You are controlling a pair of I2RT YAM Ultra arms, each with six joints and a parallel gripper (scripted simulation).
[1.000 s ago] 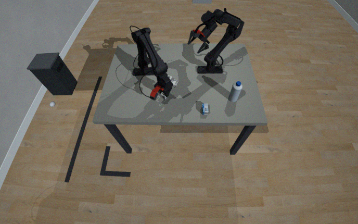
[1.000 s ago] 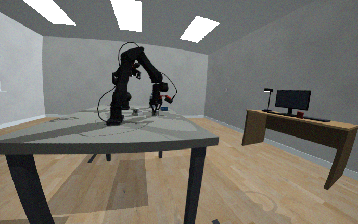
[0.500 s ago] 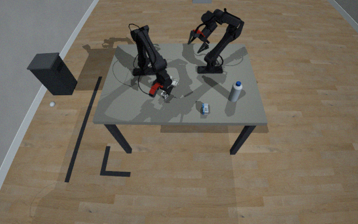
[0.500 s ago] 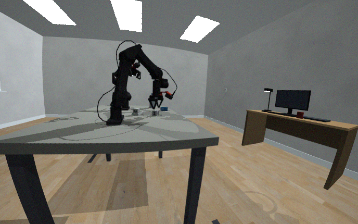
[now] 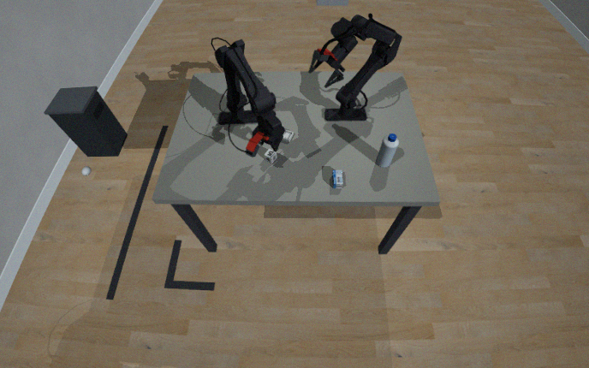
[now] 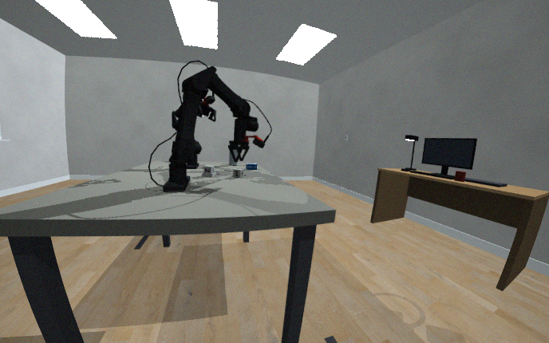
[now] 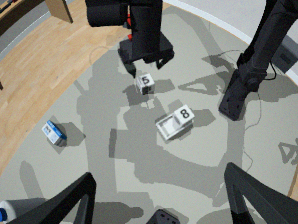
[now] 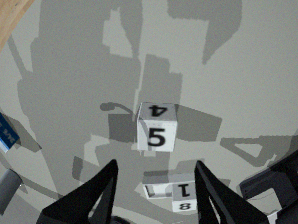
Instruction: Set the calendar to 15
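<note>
Right now my right hand is 14 cm past the white digit cube, 3 cm to the right of it and 6 cm above it. The rest, counted from my right hand: white calendar tray: 13 cm behind, 5 cm to the left, 8 cm below.
</note>
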